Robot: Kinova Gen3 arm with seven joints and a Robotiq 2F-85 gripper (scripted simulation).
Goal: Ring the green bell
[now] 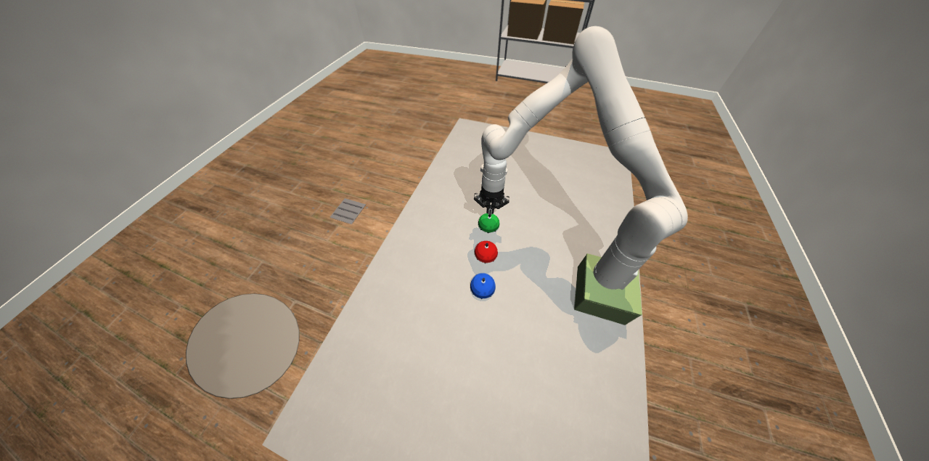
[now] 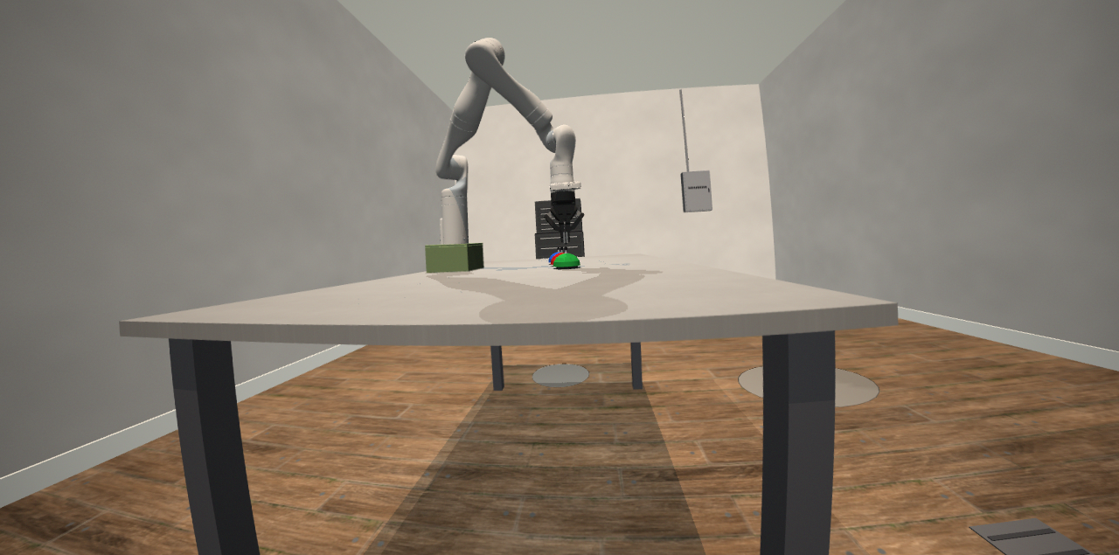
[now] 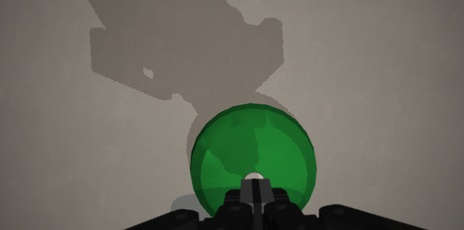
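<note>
Now: the green bell 5 cm below my hand. Round my hand: red bell (12 cm to the left, 5 cm below, 4 cm behind); then blue bell (24 cm to the left, 8 cm behind, 5 cm below).
</note>
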